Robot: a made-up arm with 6 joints.
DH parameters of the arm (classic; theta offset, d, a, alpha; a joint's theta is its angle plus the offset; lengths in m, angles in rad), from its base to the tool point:
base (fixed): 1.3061 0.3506 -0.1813 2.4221
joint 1: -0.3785 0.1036 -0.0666 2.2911
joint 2: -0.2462 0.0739 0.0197 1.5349
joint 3: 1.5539 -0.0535 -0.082 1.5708
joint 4: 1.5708 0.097 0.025 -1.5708
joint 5: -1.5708 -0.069 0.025 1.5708
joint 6: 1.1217 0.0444 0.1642 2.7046
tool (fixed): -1.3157 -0.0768 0 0
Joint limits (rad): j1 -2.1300..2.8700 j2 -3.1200..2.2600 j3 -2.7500..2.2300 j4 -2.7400..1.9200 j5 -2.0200..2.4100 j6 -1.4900..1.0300
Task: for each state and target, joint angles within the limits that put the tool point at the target. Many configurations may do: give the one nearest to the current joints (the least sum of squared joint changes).
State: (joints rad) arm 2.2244 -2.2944 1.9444 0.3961 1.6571 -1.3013
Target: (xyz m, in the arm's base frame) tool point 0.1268 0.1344 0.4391
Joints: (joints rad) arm 2.6568 -2.4269 2.1140 0.4626 1.4604 -1.3709
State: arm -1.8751 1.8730 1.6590 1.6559 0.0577 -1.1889
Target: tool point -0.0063 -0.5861 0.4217
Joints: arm -1.4344 1.7942 1.3207 1.7944 0.5570 -1.3399
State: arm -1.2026 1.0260 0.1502 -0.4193 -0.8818 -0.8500
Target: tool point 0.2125 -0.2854 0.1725
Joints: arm -1.1592 0.9132 0.1577 -0.4444 -1.1792 -0.5341
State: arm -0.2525 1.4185 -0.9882 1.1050 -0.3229 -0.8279
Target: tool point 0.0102 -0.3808 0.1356
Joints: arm -0.2187 1.4612 -0.8214 1.2784 -0.8183 -0.7883
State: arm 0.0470 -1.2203 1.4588 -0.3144 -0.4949 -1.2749
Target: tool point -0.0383 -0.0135 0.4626
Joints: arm 0.2704 -1.4181 1.1782 -0.3616 -1.0663 -0.9750
